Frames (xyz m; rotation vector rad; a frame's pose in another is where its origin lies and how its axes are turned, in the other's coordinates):
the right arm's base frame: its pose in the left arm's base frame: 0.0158 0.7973 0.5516 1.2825 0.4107 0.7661
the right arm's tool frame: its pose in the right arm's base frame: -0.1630 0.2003 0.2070 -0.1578 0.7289 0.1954
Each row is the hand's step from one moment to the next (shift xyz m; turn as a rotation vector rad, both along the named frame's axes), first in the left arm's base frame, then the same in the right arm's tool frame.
Working: the left arm's base frame: its pose in the right arm's tool frame: -0.5849 -0.6730 -0.3373 -0.8694 -0.7951 -1.4066

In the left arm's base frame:
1: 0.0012 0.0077 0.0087 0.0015 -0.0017 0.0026
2: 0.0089 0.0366 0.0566 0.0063 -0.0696 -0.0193
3: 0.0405 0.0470 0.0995 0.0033 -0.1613 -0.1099
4: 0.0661 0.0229 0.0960 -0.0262 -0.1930 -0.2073
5: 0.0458 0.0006 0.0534 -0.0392 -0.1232 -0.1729
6: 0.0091 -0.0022 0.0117 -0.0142 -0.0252 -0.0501
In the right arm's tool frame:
1: 0.0081 0.0069 0.0049 -0.0016 0.0016 0.0026
2: 0.0390 0.0444 0.0336 -0.0702 -0.0183 -0.0011
3: 0.0518 0.0666 0.0815 -0.1654 -0.0940 -0.0437
4: 0.0282 0.0518 0.1031 -0.2016 -0.1644 -0.1150
5: 0.0037 0.0247 0.0658 -0.1308 -0.1297 -0.1126
6: -0.0015 0.0059 0.0137 -0.0275 -0.0365 -0.0355

